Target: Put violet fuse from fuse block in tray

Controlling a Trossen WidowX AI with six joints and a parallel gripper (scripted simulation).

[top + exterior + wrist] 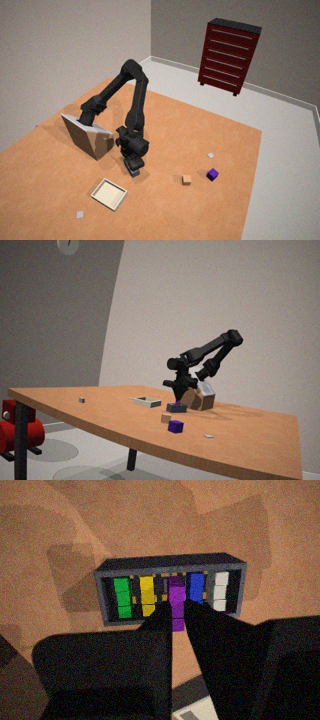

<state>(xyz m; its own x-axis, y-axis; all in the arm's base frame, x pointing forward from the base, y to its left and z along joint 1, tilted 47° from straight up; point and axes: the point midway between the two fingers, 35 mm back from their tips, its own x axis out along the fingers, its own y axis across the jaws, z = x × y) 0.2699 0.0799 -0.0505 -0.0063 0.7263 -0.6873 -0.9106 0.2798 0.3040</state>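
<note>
Right now the cream tray is 170 mm to the right of my gripper tip, 50 mm below it and 10 mm ahead of it. Round my gripper tip: violet fuse 10 mm below; then purple cube 360 mm ahead, 180 mm to the left, 40 mm below; then tan cube 260 mm ahead, 90 mm to the left, 40 mm below.
</note>
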